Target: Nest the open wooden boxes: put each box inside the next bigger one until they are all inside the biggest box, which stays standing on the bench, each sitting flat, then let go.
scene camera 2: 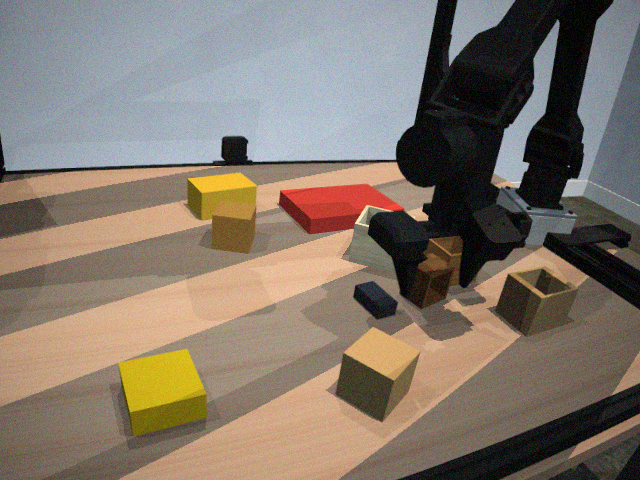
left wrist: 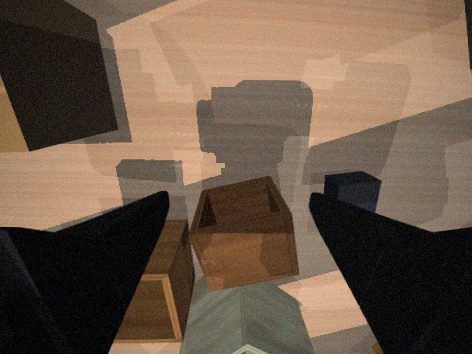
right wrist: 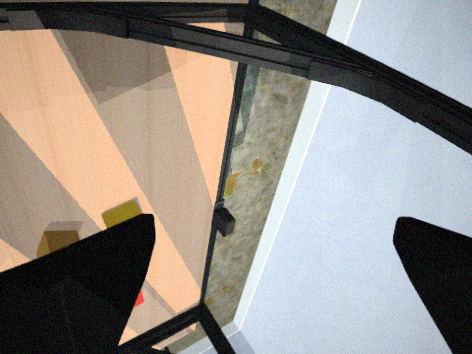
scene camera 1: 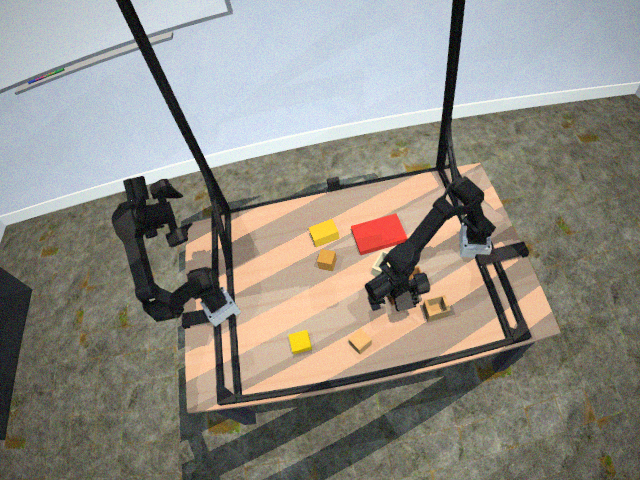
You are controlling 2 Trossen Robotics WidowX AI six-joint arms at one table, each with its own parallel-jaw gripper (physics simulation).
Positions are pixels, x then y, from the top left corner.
my left gripper: scene camera 2; left wrist 240, 199; scene camera 1; not seen in the right wrist view (out of frame)
my right gripper: right wrist 275, 228; scene camera 1 186, 210; not seen in scene camera 2 (out of frame); not seen in the left wrist view (out of frame)
same spot on my left gripper: [scene camera 1: 405, 297] = [scene camera 2: 494, 215]
